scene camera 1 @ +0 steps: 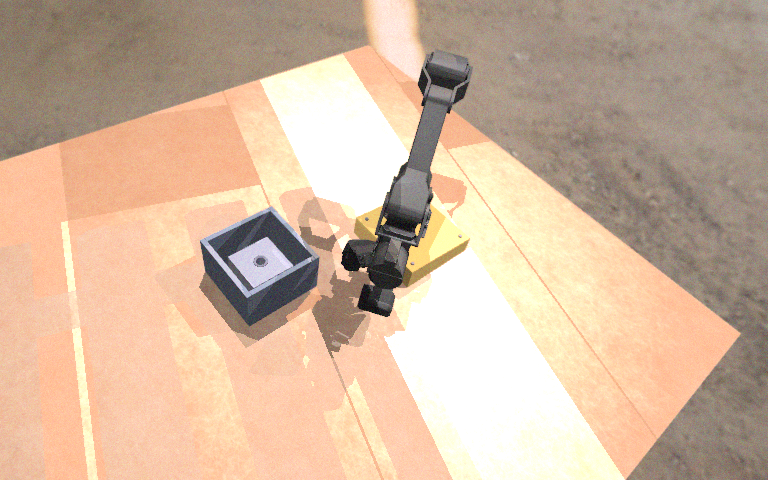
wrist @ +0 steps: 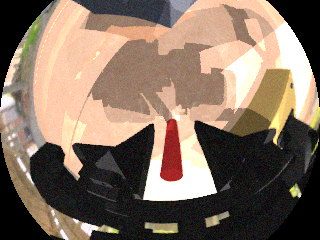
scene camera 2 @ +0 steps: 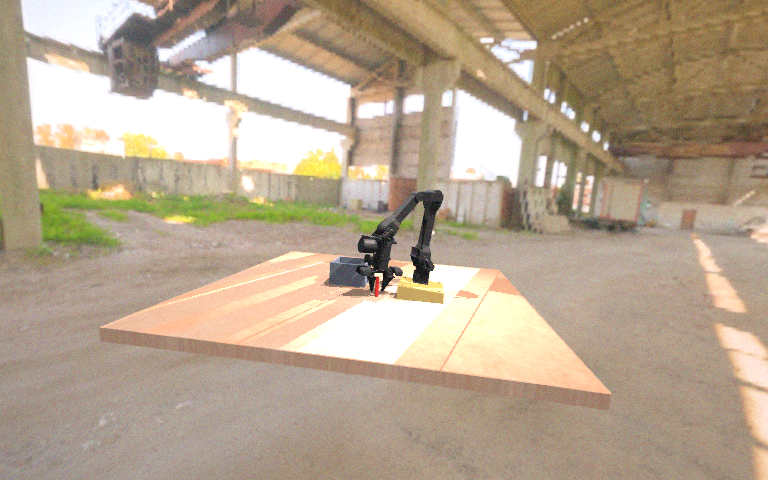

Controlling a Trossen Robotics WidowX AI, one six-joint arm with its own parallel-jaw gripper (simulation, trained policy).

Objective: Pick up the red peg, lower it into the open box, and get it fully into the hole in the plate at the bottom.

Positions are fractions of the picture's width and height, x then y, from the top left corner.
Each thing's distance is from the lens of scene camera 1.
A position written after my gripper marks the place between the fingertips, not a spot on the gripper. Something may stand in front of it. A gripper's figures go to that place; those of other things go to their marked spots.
my gripper (scene camera 1: 0.49, 0.62): 108 cm
pale plate (scene camera 1: 0.33, 0.55): 106 cm
